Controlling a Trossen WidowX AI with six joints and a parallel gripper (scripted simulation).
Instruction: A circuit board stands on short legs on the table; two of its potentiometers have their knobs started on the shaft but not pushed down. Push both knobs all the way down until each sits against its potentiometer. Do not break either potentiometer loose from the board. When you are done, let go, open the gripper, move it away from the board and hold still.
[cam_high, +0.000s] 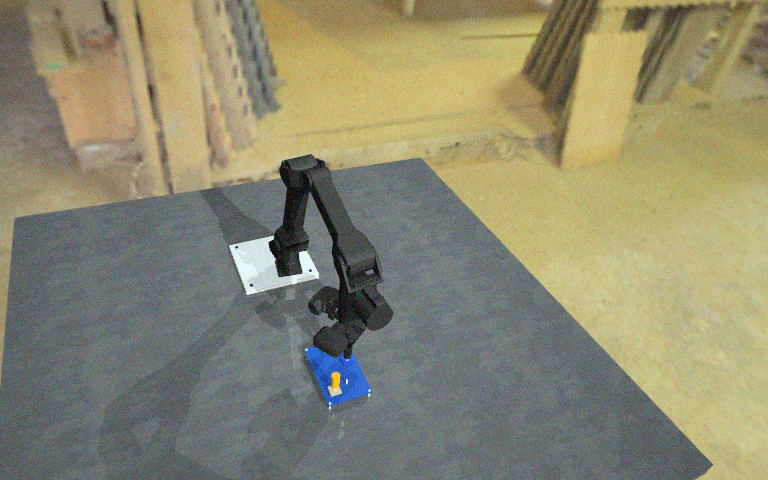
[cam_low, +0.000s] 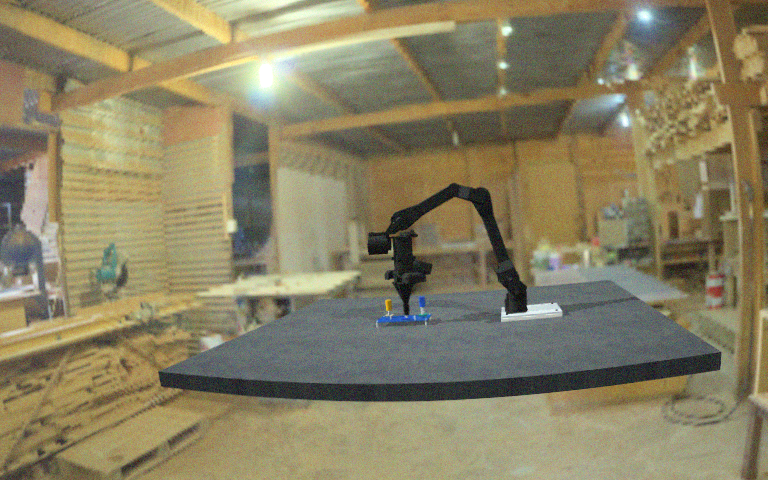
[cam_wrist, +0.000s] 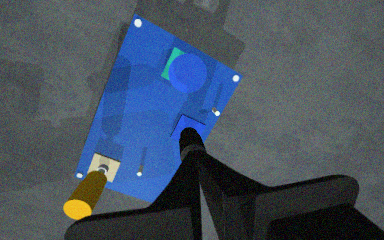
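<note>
My gripper tip is now 20 mm above the black knob. Also, from my gripper tip: orange knob: 70 mm ahead, 50 mm to the right, 10 mm below.
</note>
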